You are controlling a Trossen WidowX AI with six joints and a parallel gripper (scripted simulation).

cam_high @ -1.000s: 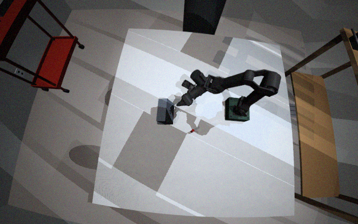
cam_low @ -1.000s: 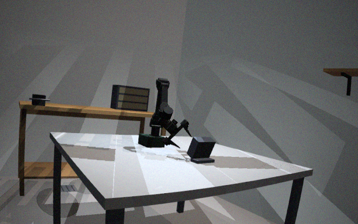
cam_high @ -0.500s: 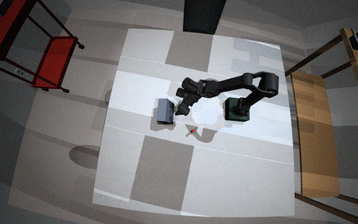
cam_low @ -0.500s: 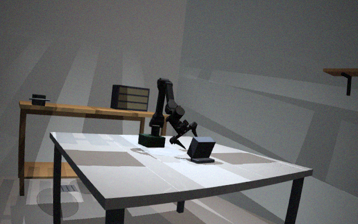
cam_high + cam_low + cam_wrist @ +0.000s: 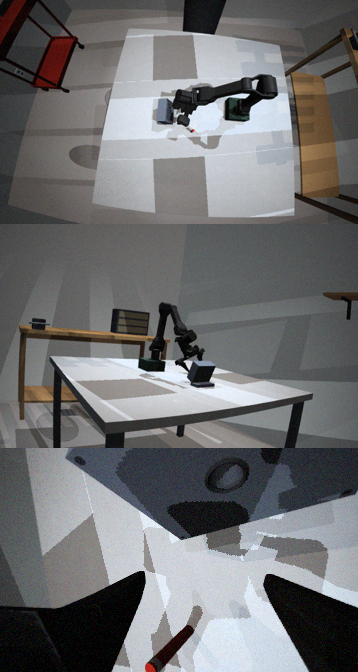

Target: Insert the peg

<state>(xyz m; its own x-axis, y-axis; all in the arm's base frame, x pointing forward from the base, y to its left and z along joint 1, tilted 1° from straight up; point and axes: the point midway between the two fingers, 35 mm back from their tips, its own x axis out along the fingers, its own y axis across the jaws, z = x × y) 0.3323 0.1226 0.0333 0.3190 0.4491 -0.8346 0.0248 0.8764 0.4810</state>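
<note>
The round red peg lies 9 cm behind my gripper tip, 5 cm to the left of it and 2 cm below it. Round my gripper tip: panel 9 cm ahead, 1 cm to the right.
</note>
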